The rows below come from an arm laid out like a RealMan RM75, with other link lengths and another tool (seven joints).
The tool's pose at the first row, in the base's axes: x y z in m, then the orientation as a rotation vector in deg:
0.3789, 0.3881, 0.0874, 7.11, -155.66, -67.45
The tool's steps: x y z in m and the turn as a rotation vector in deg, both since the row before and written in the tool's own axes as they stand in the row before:
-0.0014, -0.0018, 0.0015, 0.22, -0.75, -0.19
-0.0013, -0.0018, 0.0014, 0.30, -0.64, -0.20
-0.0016, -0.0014, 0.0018, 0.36, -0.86, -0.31
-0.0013, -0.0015, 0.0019, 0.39, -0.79, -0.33
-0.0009, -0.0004, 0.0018, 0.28, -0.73, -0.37
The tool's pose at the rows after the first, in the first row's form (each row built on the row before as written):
0.3800, 0.3881, 0.0849, 6.98, -156.49, -67.49
0.3810, 0.3880, 0.0825, 6.94, -157.28, -67.38
0.3823, 0.3885, 0.0801, 6.93, -158.33, -67.29
0.3833, 0.3890, 0.0776, 6.99, -159.34, -67.14
0.3839, 0.3901, 0.0760, 7.13, -160.24, -67.12

